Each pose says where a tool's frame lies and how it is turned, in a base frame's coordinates. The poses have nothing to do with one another.
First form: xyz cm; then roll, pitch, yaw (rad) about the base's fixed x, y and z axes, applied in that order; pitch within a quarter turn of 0, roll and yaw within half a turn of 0.
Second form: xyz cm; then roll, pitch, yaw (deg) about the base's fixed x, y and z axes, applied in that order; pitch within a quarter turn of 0, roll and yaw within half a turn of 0. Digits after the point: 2 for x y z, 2 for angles.
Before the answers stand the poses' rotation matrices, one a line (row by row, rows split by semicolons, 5 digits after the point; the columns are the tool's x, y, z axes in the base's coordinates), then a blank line. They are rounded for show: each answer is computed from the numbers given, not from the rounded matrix.
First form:
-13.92 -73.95 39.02 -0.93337 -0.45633 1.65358
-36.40 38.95 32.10 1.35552 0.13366 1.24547
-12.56 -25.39 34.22 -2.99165 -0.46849 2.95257
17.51 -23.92 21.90 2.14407 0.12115 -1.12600
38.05 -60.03 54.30 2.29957 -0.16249 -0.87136
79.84 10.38 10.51 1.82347 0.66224 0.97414
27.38 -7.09 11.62 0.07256 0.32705 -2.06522
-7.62 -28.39 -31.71 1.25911 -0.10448 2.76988
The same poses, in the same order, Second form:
-0.07423 -0.62237 -0.77919; 0.89460 0.30370 -0.32780; 0.44066 -0.72140 0.53423
0.31677 -0.16080 0.93477; 0.93910 0.19163 -0.28527; -0.13326 0.96820 0.21171
-0.87636 0.11954 -0.46659; 0.16765 0.98384 -0.06283; 0.45154 -0.13329 -0.88224
0.42712 -0.44592 -0.78659; -0.89608 -0.32503 -0.30231; -0.12085 0.83397 -0.53841
0.63531 -0.58729 -0.50148; -0.75513 -0.33639 -0.56270; 0.16178 0.73617 -0.65718
0.44311 0.54132 0.71458; 0.65236 0.35203 -0.67120; -0.61488 0.76358 -0.19715
-0.44937 0.86687 -0.21585; -0.83358 -0.49378 -0.24763; -0.32125 0.06865 0.94450
-0.92663 -0.01890 0.37551; 0.36123 -0.32178 0.87520; 0.10429 0.94663 0.30499

-13.92 -73.95 39.02 -53.48 -26.15 94.74
-36.40 38.95 32.10 77.67 7.66 71.36
-12.56 -25.39 34.22 -171.41 -26.84 169.17
17.51 -23.92 21.90 122.85 6.94 -64.52
38.05 -60.03 54.30 131.76 -9.31 -49.93
79.84 10.38 10.51 104.48 37.94 55.81
27.38 -7.09 11.62 4.16 18.74 -118.33
-7.62 -28.39 -31.71 72.14 -5.99 158.70

